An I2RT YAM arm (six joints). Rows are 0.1 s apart.
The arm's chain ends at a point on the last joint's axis. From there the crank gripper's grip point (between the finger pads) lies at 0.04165 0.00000 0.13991 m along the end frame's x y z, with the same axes.
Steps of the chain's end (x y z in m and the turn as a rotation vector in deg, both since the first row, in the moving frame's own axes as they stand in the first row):
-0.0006 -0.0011 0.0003 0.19 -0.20 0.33
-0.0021 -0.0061 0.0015 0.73 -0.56 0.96
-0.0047 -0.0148 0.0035 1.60 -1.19 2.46
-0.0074 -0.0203 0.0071 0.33 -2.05 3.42
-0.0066 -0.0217 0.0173 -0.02 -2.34 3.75
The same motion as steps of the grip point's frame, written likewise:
-0.0011 -0.0013 0.0004 0.19 -0.20 0.33
-0.0035 -0.0072 0.0019 0.73 -0.56 0.96
-0.0076 -0.0170 0.0043 1.60 -1.19 2.46
-0.0125 -0.0188 0.0085 0.33 -2.05 3.42
-0.0124 -0.0191 0.0189 -0.02 -2.34 3.75

